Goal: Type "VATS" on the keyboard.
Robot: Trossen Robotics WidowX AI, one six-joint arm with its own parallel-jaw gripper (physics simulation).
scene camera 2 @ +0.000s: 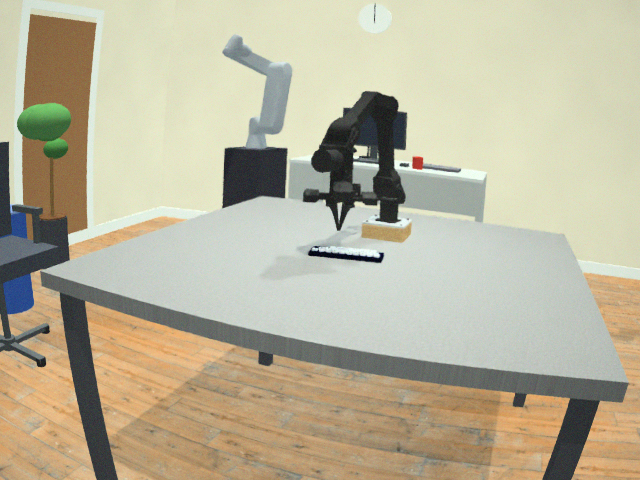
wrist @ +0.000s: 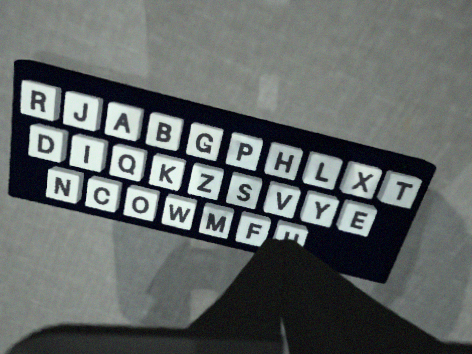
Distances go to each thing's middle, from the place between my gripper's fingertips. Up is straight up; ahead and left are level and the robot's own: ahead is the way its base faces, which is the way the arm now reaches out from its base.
Now: the V key (wrist: 281,199) 10 mm to the right of my hand and 50 mm below it. Round my hand: T key (wrist: 398,189) 30 mm ahead, 50 mm to the right, 50 mm below; then S key (wrist: 244,190) 10 mm to the left, 50 mm below.
